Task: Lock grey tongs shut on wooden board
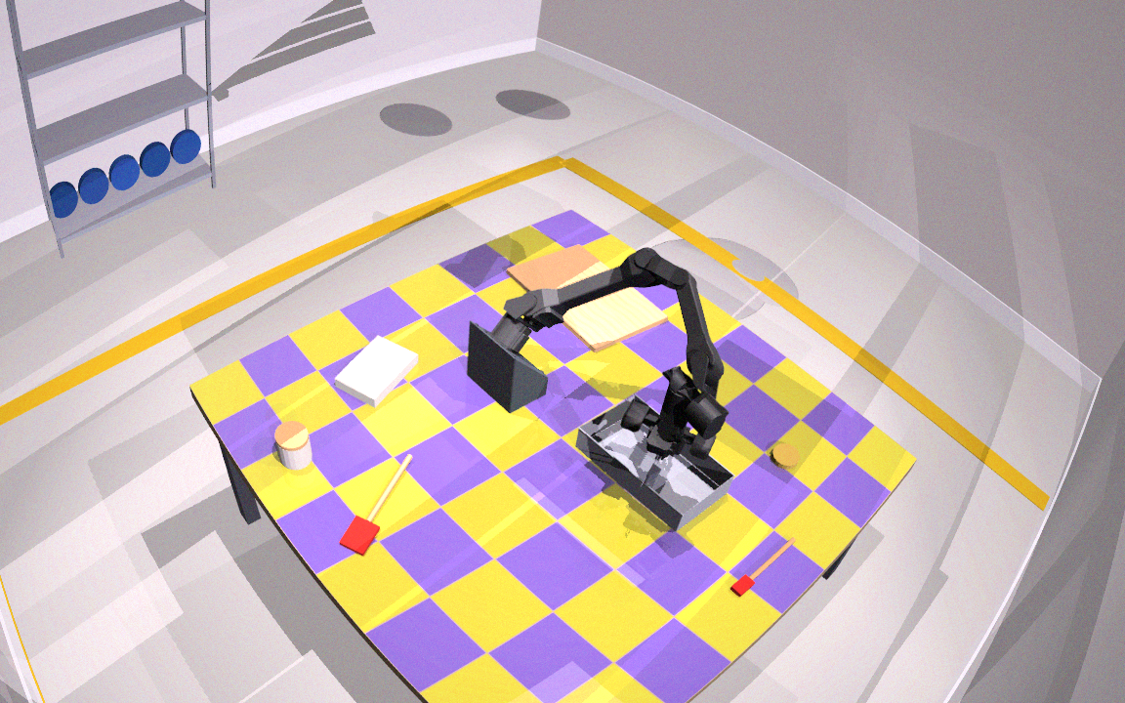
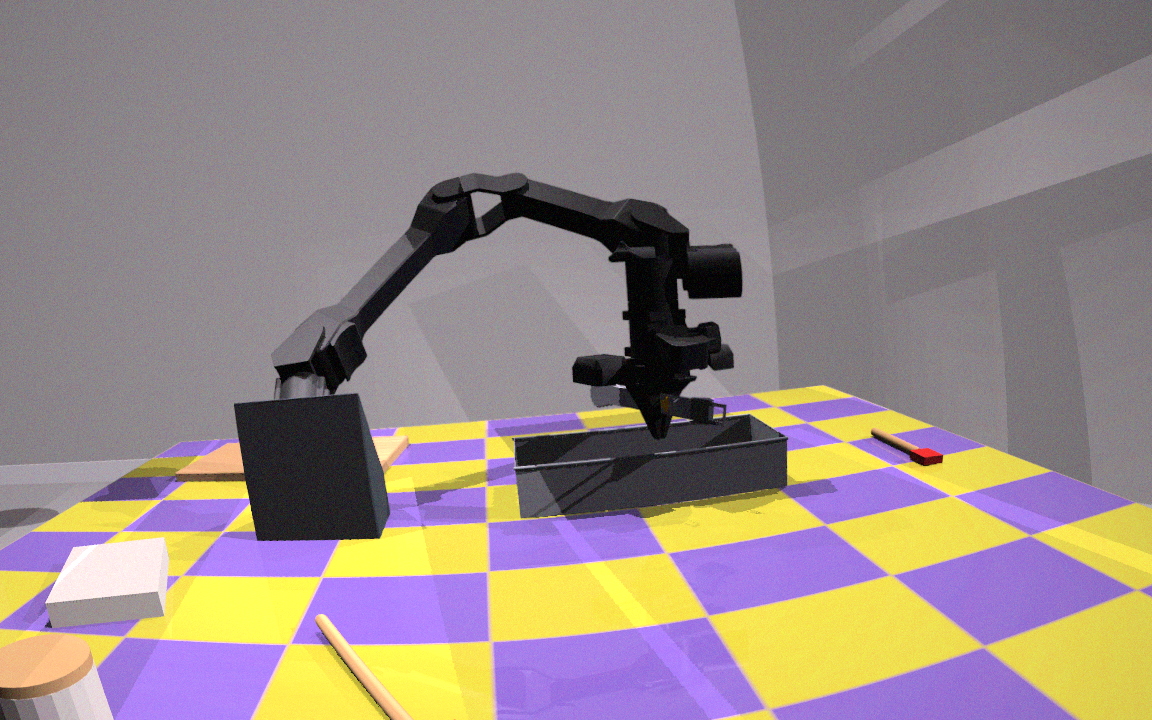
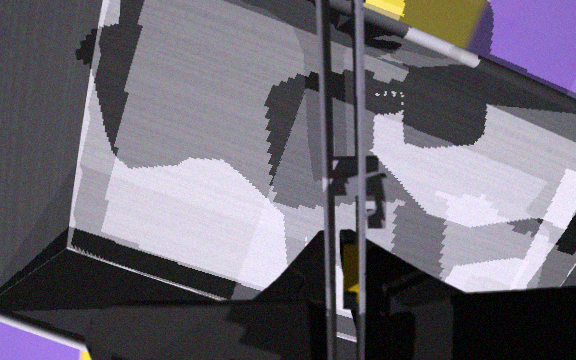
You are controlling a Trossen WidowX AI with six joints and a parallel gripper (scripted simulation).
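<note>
Now: the roasting tin 10 mm behind my gripper tip, 10 mm to the left of it and 30 mm below it. Also, from my gripper tip: white block (610 mm behind, 250 mm to the right, 50 mm below); then capped jar (520 mm behind, 560 mm to the right, 30 mm below); then wooden board (510 mm behind, 330 mm to the left, 50 mm below).
</note>
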